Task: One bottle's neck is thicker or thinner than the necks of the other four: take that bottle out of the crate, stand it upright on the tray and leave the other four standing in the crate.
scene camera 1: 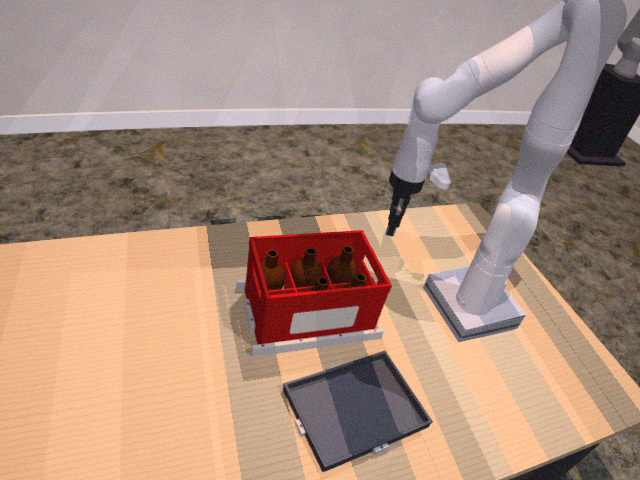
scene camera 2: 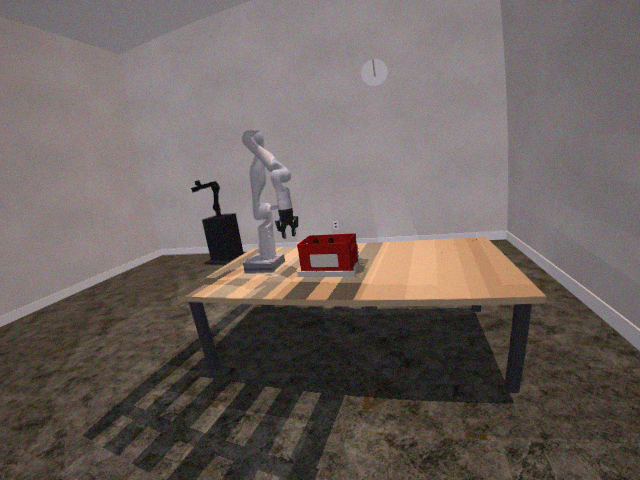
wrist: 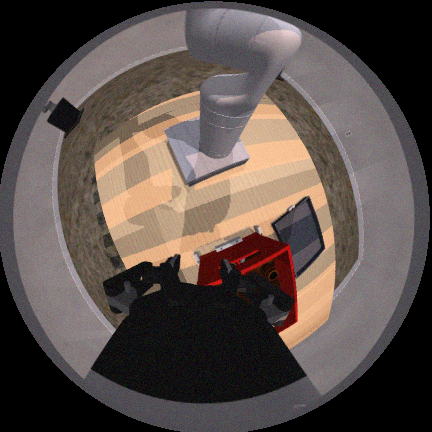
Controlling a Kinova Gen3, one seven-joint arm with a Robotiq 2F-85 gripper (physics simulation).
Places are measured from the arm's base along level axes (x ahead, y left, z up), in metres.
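Pixels of known places: gripper, fingertip midpoint: (scene camera 1: 390, 227) (scene camera 2: 289, 237) (wrist: 200, 263); arm's base, origin of the base link: (scene camera 1: 473, 301) (scene camera 2: 269, 257) (wrist: 216, 143).
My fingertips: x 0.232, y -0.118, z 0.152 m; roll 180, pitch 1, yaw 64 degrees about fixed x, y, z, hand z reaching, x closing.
Note:
Ahead of a thing's pixels: the offset from my fingertips to its top centre. "spot": to the spot under its first point.
The red crate @[0.186 m ahead, 0.070 m left, 0.032 m down] (scene camera 1: 273, 321) (scene camera 2: 346, 258) (wrist: 255, 244) holds brown bottles. Three stand in its far row in scene camera 1: a left bottle @[0.282 m ahead, 0.028 m left, 0.044 m down] (scene camera 1: 272, 277), a middle bottle @[0.193 m ahead, 0.025 m left, 0.044 m down] (scene camera 1: 306, 272) and a right bottle @[0.104 m ahead, 0.024 m left, 0.044 m down] (scene camera 1: 342, 269). In the near row, the tops of a left bottle @[0.188 m ahead, 0.119 m left, 0.044 m down] (scene camera 1: 321, 282) and a right bottle @[0.100 m ahead, 0.114 m left, 0.044 m down] (scene camera 1: 360, 279) show; the front wall hides their bodies. I cannot tell which neck differs. The dark tray @[spot: 0.144 m ahead, 0.350 m left, 0.202 m down] (scene camera 1: 356, 413) (wrist: 302, 235) holds no bottle. My gripper (scene camera 1: 390, 234) (scene camera 2: 289, 235) (wrist: 200, 263) is partly open and empty, above and beside the crate's right end.
White rails @[0.181 m ahead, 0.169 m left, 0.177 m down] (scene camera 1: 317, 341) run along the crate's foot. The arm's base (scene camera 1: 475, 304) (scene camera 2: 264, 262) (wrist: 207, 157) stands right of the crate in scene camera 1. Small white brackets @[spot: 0.119 m ahead, 0.434 m left, 0.192 m down] (scene camera 1: 381, 447) touch the tray's edge. A black pedestal (scene camera 1: 604, 116) (scene camera 2: 222, 237) stands on the floor behind the table.

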